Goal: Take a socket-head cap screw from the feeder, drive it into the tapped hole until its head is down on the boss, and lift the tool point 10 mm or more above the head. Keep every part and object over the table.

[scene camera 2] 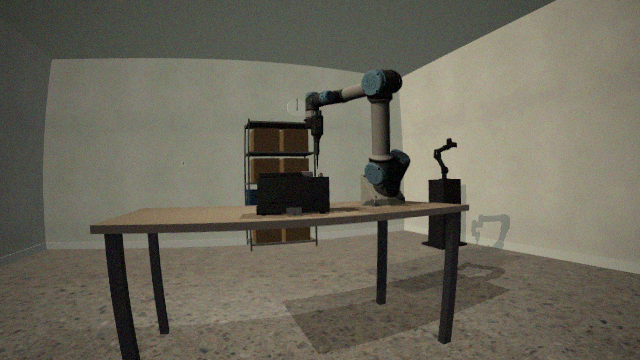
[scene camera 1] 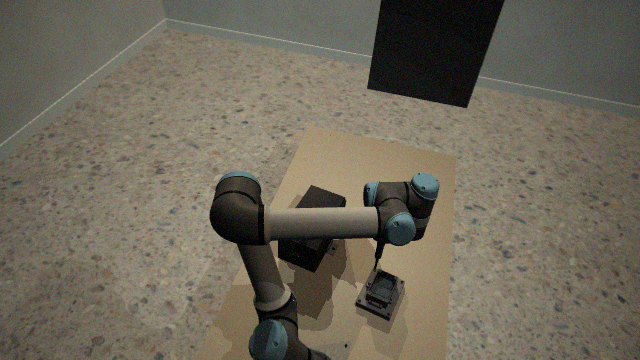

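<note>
My screwdriver tool [scene camera 1: 376, 266] [scene camera 2: 317, 166] points straight down. In scene camera 1 its thin tip shows at the back edge of the dark workpiece [scene camera 1: 378, 300], a square plate with a raised open housing. In scene camera 2 the tip is above the level of the feeder's top, and the workpiece is hidden. The black box-shaped feeder [scene camera 1: 299, 254] [scene camera 2: 292, 195] stands left of the workpiece in scene camera 1, partly covered by my forearm. Whether a screw is on the tip is too small to tell. The tapped hole and boss cannot be made out.
The wooden table [scene camera 1: 427, 310] [scene camera 2: 175, 216] bears the feeder, the workpiece and my arm's base. My forearm [scene camera 1: 322, 222] [scene camera 2: 353, 92] crosses above the feeder. A shelf rack [scene camera 2: 275, 123] with brown boxes and a black pedestal [scene camera 2: 444, 210] with a small arm stand beyond the table.
</note>
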